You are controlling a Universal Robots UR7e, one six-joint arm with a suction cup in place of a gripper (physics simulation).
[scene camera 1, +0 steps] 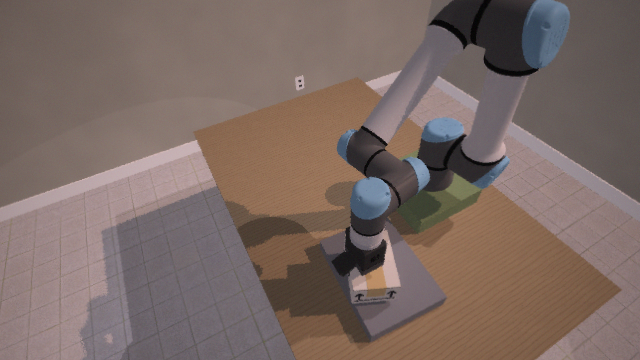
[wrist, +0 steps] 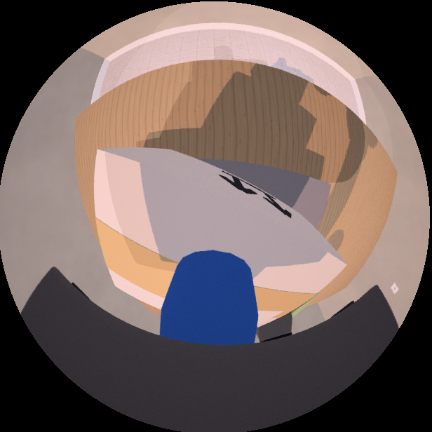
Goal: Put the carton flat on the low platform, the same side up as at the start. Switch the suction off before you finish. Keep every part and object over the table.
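Frame: origin at the arm's base, x ahead, y left, z up, level; metres.
Seen in the pictures: arm's base, origin of the base link: (scene camera 1: 430, 175).
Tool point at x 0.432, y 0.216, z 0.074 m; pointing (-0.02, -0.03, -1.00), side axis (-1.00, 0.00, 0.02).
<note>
Offsets run from my tool point to a thing's top centre. Level surfaces: height alone.
The white carton @[dx -0.027, dy -0.004, dz +0.016 m] (scene camera 1: 376, 284) (wrist: 190, 215) has an orange tape band across its top and black arrows on its side that point up in the scene view. It is upright and looks level, over the left part of the low grey platform @[dx -0.074, dy -0.017, dz -0.099 m] (scene camera 1: 417, 287) (wrist: 282, 184). My suction gripper (scene camera 1: 370, 266) (wrist: 210, 300) is on the carton's top; its blue cup shows at the bottom of the wrist view. The cup's contact is hidden by the black tool body in the scene view. Whether the carton's underside touches the platform or hangs slightly above it, I cannot tell.
A green block (scene camera 1: 450, 207) stands behind the platform, near the arm's base. The wooden table @[dz -0.147 m] (scene camera 1: 510, 260) (wrist: 160, 85) extends around the platform, with its left edge close to the platform's left side. Arm shadows fall on the table at the left.
</note>
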